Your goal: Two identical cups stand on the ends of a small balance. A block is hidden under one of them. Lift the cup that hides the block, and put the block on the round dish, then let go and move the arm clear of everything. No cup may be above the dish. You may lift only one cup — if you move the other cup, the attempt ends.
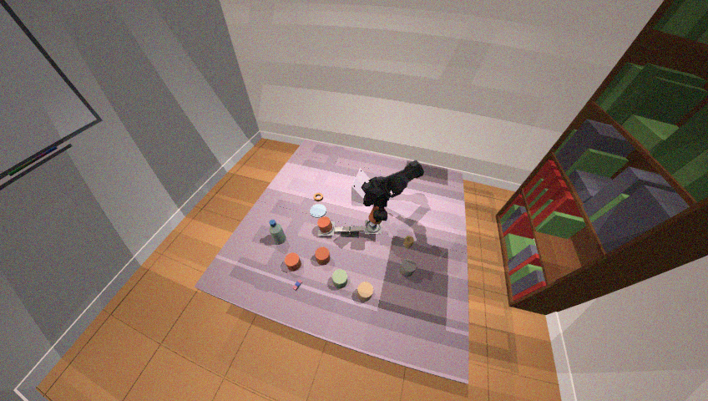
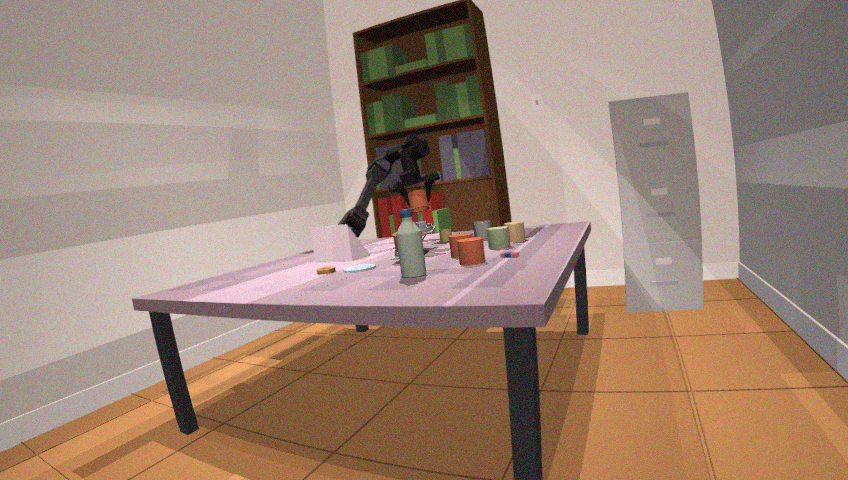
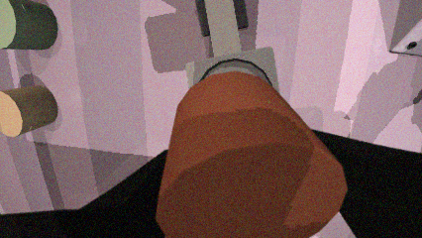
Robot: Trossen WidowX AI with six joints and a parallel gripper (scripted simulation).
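The grey block lies 8 cm below my gripper tip and 1 cm to the right of it. From my gripper tip the other things lie so: grey cup 23 cm to the left, 15 cm ahead, 13 cm below; small balance 13 cm to the right, 13 cm below, 5 cm ahead; green cup 31 cm ahead, 13 cm below, 7 cm to the right.
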